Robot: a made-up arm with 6 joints.
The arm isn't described. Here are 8 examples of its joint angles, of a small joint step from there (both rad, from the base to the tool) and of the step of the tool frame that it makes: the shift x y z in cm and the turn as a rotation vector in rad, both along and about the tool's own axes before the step.
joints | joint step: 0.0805 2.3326 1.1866 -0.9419 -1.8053 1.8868 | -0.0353 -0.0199 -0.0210 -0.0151 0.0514 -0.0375
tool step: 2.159 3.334 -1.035 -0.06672 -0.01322 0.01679
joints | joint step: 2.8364 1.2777 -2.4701 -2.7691 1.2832 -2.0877 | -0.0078 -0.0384 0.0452 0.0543 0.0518 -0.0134
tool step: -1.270 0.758 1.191 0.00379 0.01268 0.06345
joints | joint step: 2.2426 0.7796 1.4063 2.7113 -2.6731 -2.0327 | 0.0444 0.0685 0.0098 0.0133 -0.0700 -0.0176
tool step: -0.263 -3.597 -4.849 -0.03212 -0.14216 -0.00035
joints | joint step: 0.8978 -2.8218 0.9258 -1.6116 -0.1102 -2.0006 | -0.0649 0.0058 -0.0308 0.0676 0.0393 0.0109
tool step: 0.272 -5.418 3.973 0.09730 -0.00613 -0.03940
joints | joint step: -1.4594 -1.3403 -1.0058 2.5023 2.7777 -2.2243 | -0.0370 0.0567 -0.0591 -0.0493 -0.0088 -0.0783
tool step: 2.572 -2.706 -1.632 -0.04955 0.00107 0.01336
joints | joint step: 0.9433 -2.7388 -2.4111 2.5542 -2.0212 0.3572 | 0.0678 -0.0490 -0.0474 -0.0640 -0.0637 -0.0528
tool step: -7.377 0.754 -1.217 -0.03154 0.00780 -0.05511
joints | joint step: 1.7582 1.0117 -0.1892 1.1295 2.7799 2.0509 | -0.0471 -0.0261 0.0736 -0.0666 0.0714 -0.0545
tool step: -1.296 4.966 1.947 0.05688 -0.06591 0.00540
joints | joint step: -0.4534 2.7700 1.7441 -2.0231 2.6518 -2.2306 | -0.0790 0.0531 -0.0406 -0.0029 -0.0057 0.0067
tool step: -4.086 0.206 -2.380 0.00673 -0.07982 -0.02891
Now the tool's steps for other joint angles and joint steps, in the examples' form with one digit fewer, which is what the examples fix.
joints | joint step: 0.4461 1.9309 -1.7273 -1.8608 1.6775 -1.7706 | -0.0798 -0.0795 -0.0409 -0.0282 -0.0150 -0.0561
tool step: 5.82 -9.77 0.89 0.0654 0.0527 -0.0859
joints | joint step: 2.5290 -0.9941 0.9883 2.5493 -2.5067 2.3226 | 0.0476 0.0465 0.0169 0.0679 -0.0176 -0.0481
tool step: 2.60 5.61 0.91 -0.1620 0.0792 -0.0175
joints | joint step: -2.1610 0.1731 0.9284 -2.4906 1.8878 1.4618 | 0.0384 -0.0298 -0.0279 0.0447 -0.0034 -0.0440
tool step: 2.65 4.20 1.19 -0.0042 -0.0101 -0.0813
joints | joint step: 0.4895 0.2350 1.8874 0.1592 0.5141 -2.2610 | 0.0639 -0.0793 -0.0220 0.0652 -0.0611 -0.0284
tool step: -6.82 2.02 9.55 -0.0324 -0.1672 -0.0346
